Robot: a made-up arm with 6 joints.
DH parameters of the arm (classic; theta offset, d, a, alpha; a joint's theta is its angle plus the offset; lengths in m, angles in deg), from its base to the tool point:
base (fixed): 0 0.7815 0.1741 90
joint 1: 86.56 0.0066 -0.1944 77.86
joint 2: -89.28 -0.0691 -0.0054 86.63
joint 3: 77.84 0.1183 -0.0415 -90
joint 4: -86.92 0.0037 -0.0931 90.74
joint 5: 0 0.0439 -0.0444 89.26
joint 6: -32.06 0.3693 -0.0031 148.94
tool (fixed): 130.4 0.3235 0 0
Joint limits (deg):
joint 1: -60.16..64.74
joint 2: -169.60..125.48
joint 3: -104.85..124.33
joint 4: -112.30..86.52
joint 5: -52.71..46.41
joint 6: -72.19..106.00
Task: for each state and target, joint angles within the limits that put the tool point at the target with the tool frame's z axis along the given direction. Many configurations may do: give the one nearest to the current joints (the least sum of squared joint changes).
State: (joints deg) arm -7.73 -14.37 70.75 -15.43 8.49 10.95
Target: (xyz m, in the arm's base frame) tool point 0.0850 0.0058 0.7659 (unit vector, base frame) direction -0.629 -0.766 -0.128
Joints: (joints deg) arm 0.31 18.14 58.91 13.24 -19.19 -11.17
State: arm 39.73 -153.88 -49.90 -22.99 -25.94 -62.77
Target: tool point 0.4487 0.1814 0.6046 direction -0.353 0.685 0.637
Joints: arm 64.71 -159.45 -15.60 -21.19 -52.28 -72.19
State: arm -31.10 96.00 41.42 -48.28 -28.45 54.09
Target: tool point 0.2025 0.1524 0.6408 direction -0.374 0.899 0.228
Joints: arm -44.36 124.41 43.62 -88.00 -17.45 36.86
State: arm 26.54 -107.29 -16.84 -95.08 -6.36 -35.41
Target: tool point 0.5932 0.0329 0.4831 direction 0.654 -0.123 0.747
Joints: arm 64.74 -56.19 -62.66 -111.78 -2.20 -63.08
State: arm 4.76 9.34 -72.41 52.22 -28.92 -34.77
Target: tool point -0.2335 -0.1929 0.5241 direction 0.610 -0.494 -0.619
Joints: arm -26.54 44.81 -50.21 57.86 -35.53 -52.51
